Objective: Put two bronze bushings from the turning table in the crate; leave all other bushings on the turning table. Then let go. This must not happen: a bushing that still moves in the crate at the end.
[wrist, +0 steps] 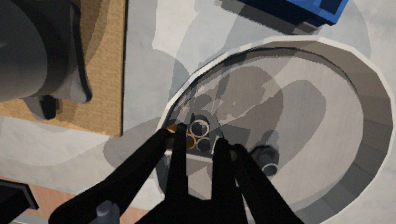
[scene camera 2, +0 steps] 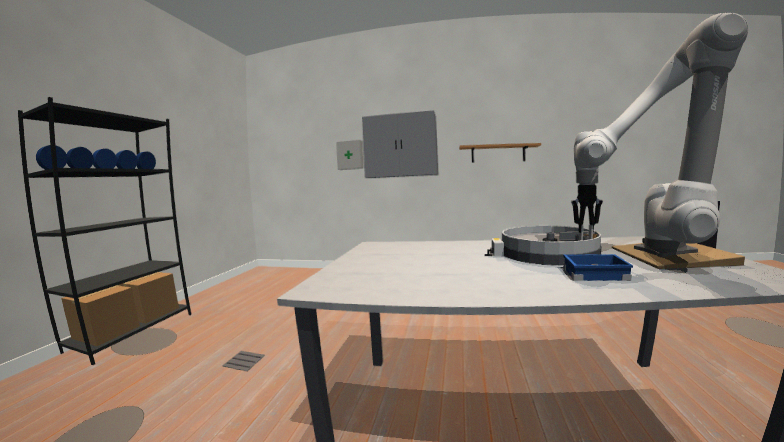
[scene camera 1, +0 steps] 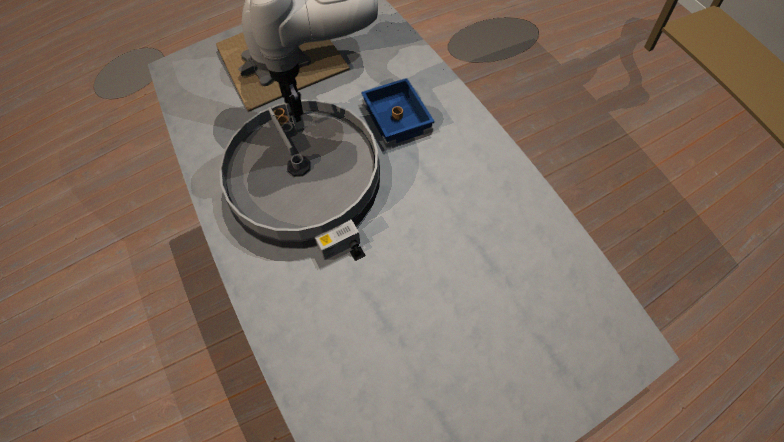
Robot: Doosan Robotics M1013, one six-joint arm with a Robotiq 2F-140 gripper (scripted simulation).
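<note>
My gripper is in the pictures, and the wrist view and scene camera 2 give me a sight of it too. I also see a blue crate.
</note>
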